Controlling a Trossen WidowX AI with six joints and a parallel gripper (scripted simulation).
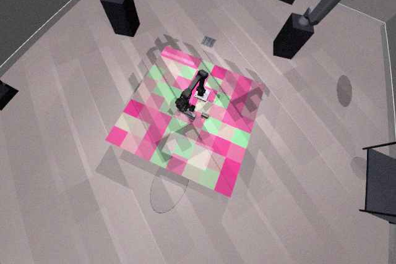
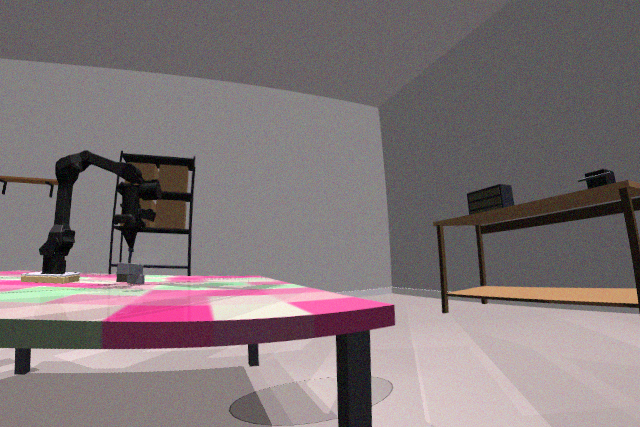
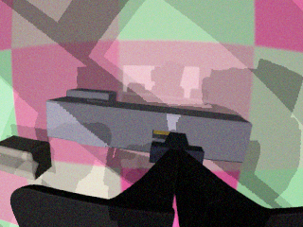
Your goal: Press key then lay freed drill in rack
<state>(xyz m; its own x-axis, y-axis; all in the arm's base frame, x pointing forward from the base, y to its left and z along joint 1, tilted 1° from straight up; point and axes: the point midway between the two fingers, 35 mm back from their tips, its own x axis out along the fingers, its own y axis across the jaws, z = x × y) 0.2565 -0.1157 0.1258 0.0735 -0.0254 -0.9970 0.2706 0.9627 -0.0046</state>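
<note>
My gripper tip is now 7 cm above the drill, 5 cm to the right of it and 1 cm short of it. Round my gripper tip: grey fixture: 8 cm below, 3 cm to the left; rack: 21 cm to the left, 10 cm below, 2 cm behind.
</note>
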